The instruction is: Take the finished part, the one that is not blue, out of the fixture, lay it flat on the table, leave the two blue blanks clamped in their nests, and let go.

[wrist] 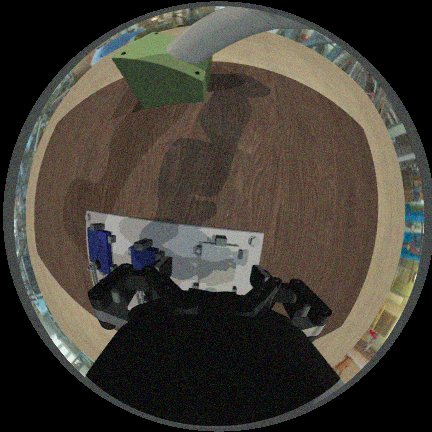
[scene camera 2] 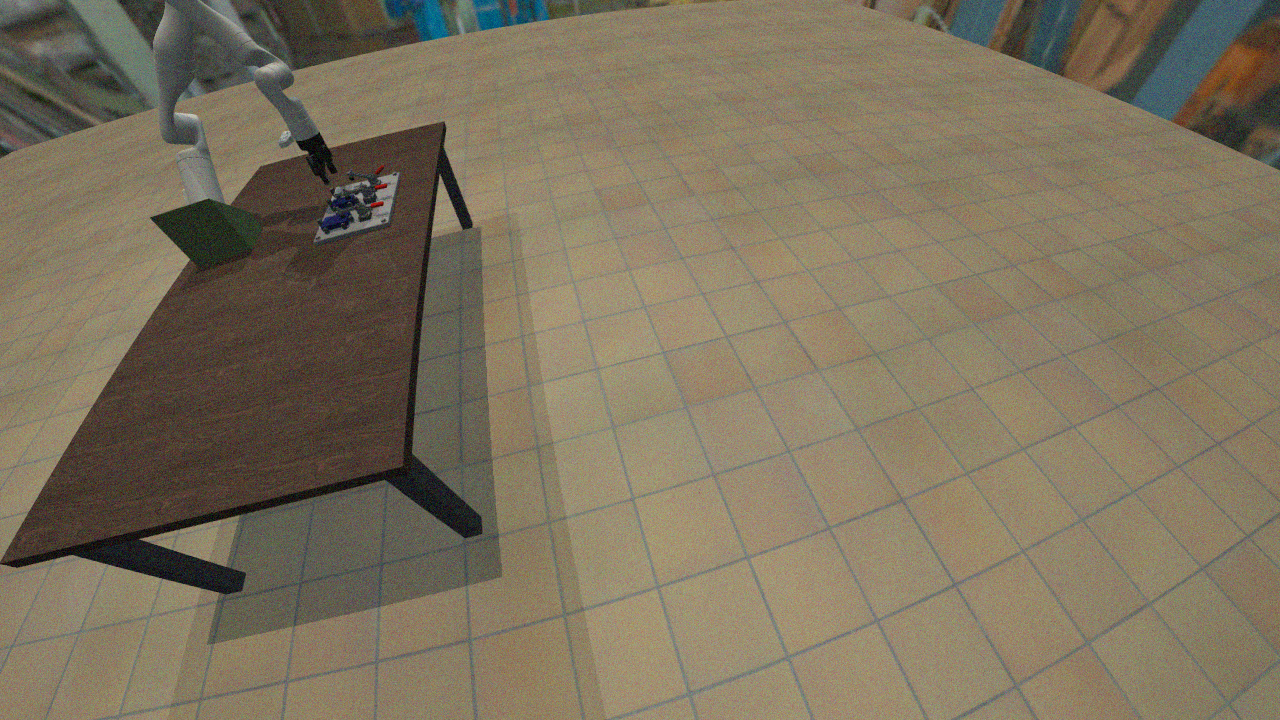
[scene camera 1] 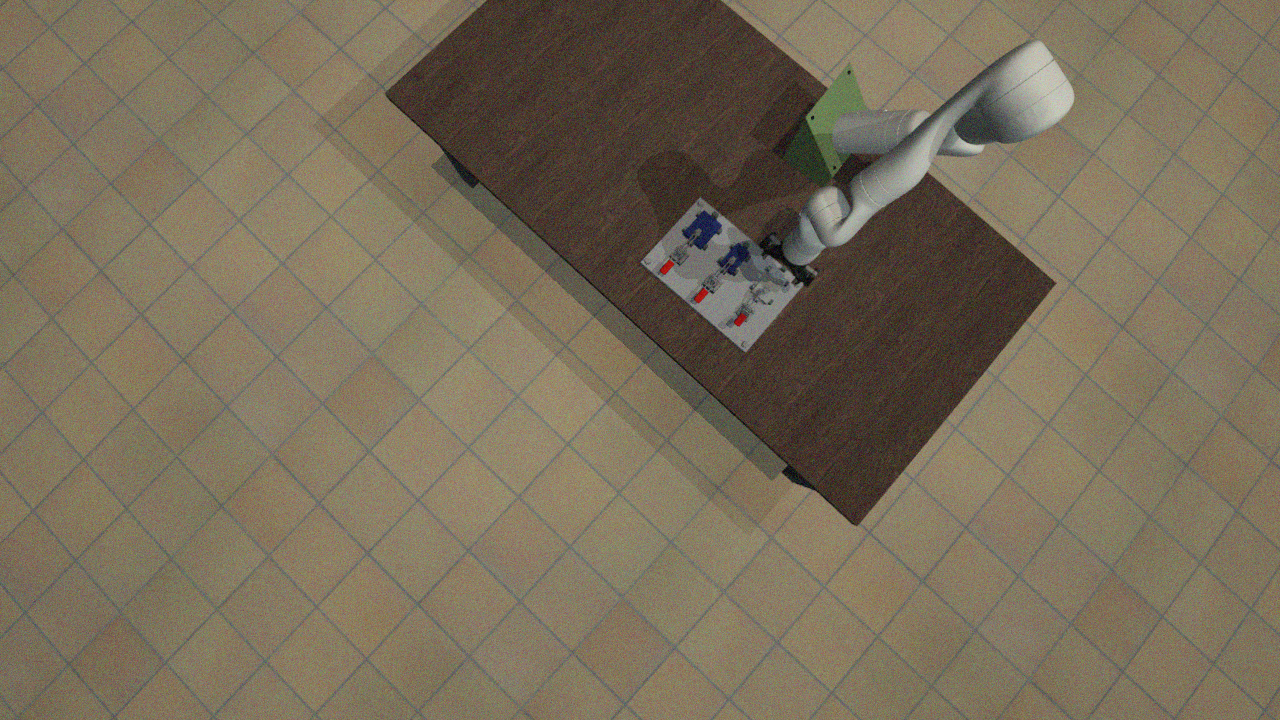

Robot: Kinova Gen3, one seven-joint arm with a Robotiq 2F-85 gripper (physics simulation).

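Pixels of known places: gripper, fingertip midpoint: (wrist: 211,269) (scene camera 2: 332,178) (scene camera 1: 779,268); arm's base at its link origin: (wrist: 185,52) (scene camera 2: 211,216) (scene camera 1: 844,133).
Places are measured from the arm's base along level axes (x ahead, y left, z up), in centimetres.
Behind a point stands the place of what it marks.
Observation:
The fixture plate (scene camera 1: 747,340) {x 53.4, y 16.2, z -8.8 cm} (scene camera 2: 353,230) {x 45.7, y -16.7, z -8.8 cm} (wrist: 180,234) {x 34.2, y 5.4, z -8.8 cm} lies on the table. The finished part (wrist: 219,254) {x 36.0, y 11.3, z -7.2 cm}, pale grey, sits in the nest at the plate's right in the wrist view. One blue blank (scene camera 1: 701,230) (scene camera 2: 335,221) {x 40.3, y -12.3, z -6.7 cm} (wrist: 100,249) {x 39.2, y -9.4, z -6.7 cm} sits in the far-left nest, the other blue blank (scene camera 1: 734,258) (scene camera 2: 343,202) {x 40.8, y -1.5, z -6.3 cm} (wrist: 143,256) {x 37.9, y 0.6, z -6.2 cm} in the middle nest. My gripper (scene camera 1: 789,259) {x 36.5, y 10.3, z -2.5 cm} (scene camera 2: 329,175) {x 36.5, y 10.3, z -2.5 cm} (wrist: 211,269) {x 36.5, y 10.3, z -2.5 cm} is open and empty above the plate at the finished part's end, fingers apart to either side in the wrist view. It hides most of the clamps there.
Red clamp handles (scene camera 1: 666,267) {x 54.0, y -10.6, z -5.2 cm} (scene camera 1: 701,295) {x 53.6, y 0.5, z -4.7 cm} (scene camera 1: 740,318) {x 51.9, y 11.2, z -3.6 cm} stand along the plate's far side from the arm. The finished part's handle (scene camera 2: 380,169) {x 52.7, y 10.6, z -3.6 cm} tilts upward. A green angled bracket (scene camera 1: 827,125) {x 4.2, y -4.0, z 4.0 cm} (scene camera 2: 210,234) {x 2.1, y -9.1, z -1.6 cm} (wrist: 160,75) {x 8.9, y -2.0, z -1.2 cm} stands by the arm's base on the dark wooden table (scene camera 1: 895,358) {x 31.0, y 47.4, z -10.4 cm} (scene camera 2: 268,358) {x 31.7, y -62.7, z -10.3 cm} (wrist: 310,175) {x 21.0, y 27.2, z -10.3 cm}.

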